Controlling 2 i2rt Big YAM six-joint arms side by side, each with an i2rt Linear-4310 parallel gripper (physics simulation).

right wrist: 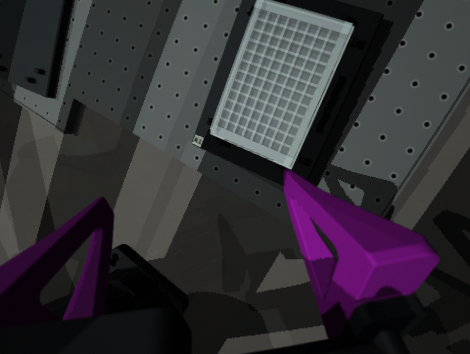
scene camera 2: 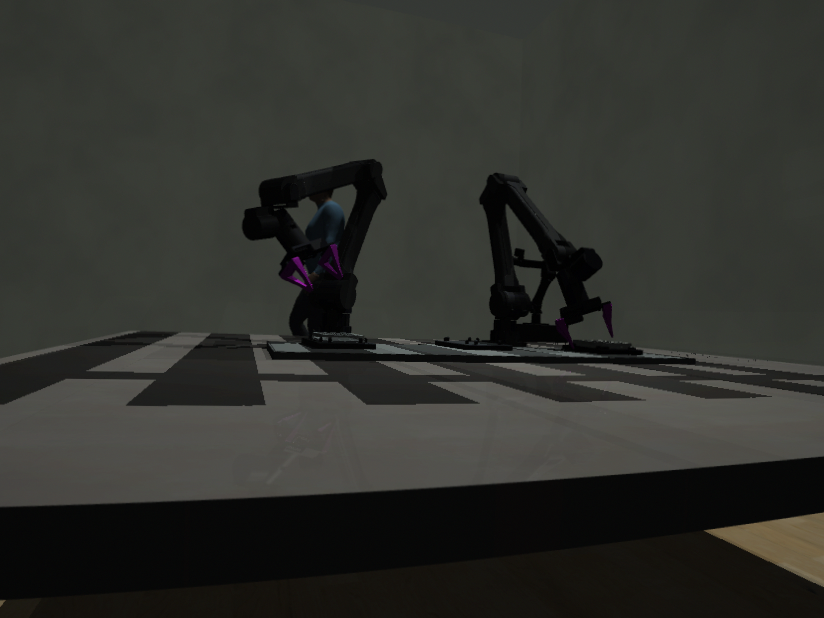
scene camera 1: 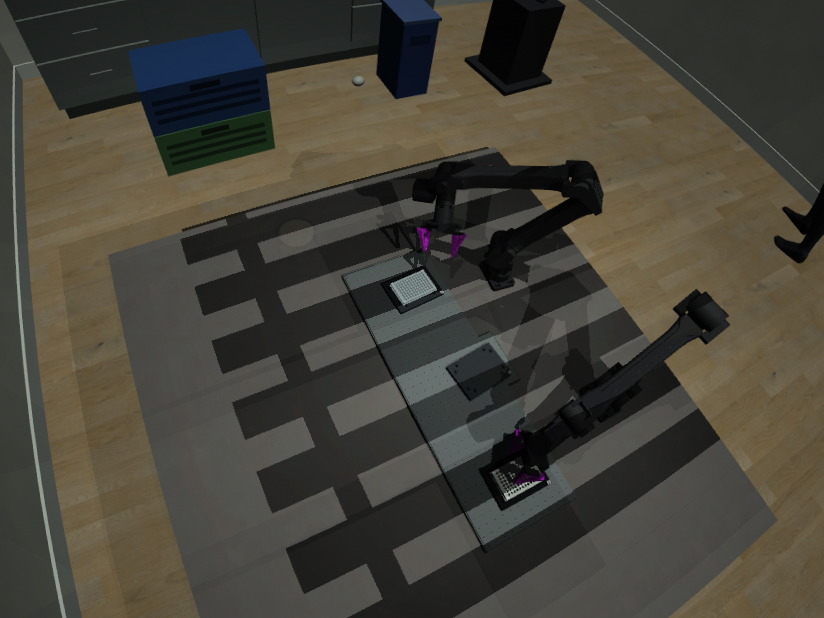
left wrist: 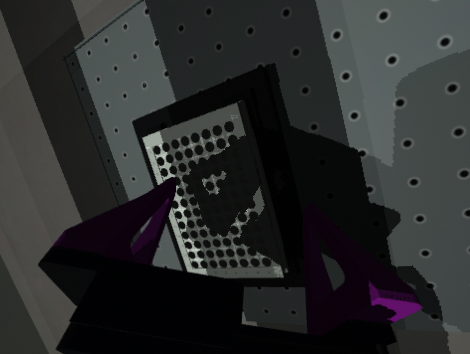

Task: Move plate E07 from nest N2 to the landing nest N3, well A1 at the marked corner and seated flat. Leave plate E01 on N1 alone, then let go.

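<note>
A white plate with round dark wells [scene camera 1: 507, 490] [scene camera 2: 602, 343] [left wrist: 200, 149] sits in the black nest [left wrist: 200, 104] at the bottom of scene camera 1. My left gripper [scene camera 1: 523, 459] [scene camera 2: 591, 340] [left wrist: 241, 196] is open, low over it, one finger toward each long side; its shadow covers part of the wells. A pale plate with square wells [scene camera 1: 413, 286] [scene camera 2: 338, 336] [right wrist: 285, 75] sits in the upper nest, which has an A1 tag [right wrist: 198, 140] at one corner. My right gripper [scene camera 1: 439, 254] [scene camera 2: 326, 282] [right wrist: 196, 191] is open, above and beside it. The middle nest [scene camera 1: 480, 369] [right wrist: 37, 45] is empty. Plate names are unreadable.
The three nests stand in a row on a perforated grey board [scene camera 1: 457, 435] on the striped table. Small dark brackets stand near the middle nest. A person [scene camera 2: 327, 222] is behind the right arm in scene camera 2. Blue and green crates [scene camera 1: 199, 86] stand on the floor beyond the table.
</note>
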